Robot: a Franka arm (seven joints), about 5 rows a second.
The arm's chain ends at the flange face. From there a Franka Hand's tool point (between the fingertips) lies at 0.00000 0.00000 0.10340 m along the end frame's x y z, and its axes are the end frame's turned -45 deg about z.
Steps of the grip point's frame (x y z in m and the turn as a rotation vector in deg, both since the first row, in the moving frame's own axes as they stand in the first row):
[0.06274, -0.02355, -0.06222, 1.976, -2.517, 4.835]
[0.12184, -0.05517, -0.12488, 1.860, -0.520, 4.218]
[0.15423, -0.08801, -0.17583, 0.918, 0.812, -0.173]
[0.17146, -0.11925, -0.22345, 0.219, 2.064, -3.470]
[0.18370, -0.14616, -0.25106, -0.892, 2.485, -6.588]
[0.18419, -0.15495, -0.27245, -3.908, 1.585, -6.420]
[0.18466, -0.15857, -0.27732, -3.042, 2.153, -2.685]
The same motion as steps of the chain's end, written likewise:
[0.03346, -0.06146, -0.06206, -0.383, -3.177, 4.835]
[0.05011, -0.12335, -0.12482, 0.948, -1.683, 4.218]
[0.04696, -0.16908, -0.17581, 1.223, -0.075, -0.173]
[0.03465, -0.20258, -0.22338, 1.614, 1.305, -3.470]
[0.02236, -0.23097, -0.25095, 1.126, 2.388, -6.588]
[0.01352, -0.24237, -0.27217, -1.643, 3.884, -6.420]
[0.01180, -0.24368, -0.27710, -0.629, 3.673, -2.685]

